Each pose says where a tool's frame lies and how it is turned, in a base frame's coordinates. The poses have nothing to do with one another.
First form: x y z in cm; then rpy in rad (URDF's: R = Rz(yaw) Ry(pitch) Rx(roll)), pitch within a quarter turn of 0, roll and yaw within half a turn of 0.
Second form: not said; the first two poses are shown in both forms.
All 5 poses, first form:
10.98 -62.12 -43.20 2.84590 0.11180 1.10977
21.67 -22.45 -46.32 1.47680 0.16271 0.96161
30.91 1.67 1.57 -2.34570 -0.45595 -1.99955
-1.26 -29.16 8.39 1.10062 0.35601 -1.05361
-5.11 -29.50 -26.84 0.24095 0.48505 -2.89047
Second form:
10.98 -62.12 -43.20 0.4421 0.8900 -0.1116 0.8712 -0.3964 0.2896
21.67 -22.45 -46.32 0.5646 0.8093 -0.1620 0.0153 0.1860 0.9824
30.91 1.67 1.57 -0.3733 -0.8166 0.4403 -0.7671 0.0047 -0.6415
-1.26 -29.16 8.39 0.4634 -0.8147 -0.3485 0.5474 -0.0461 0.8356
-5.11 -29.50 -26.84 -0.8569 -0.2198 -0.4663 0.1335 -0.9683 0.2111

